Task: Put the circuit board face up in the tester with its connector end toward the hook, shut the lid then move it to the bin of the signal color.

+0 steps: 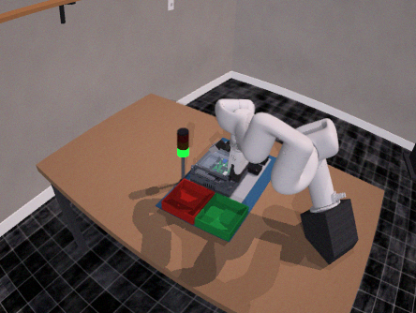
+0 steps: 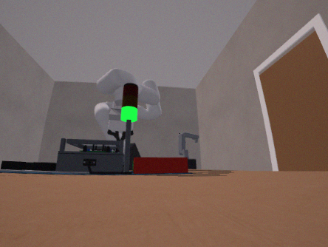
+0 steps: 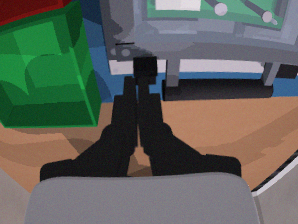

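Right now my hand is 20 mm short of the black latch block, 20 mm above it and 10 mm to the left of it. Also, from my hand: tester lid (80 mm to the right, 70 mm ahead, 20 mm below); then green circuit board (80 mm to the right, 70 mm ahead, 40 mm below); then tester plate (80 mm to the right, 70 mm ahead, 40 mm below).
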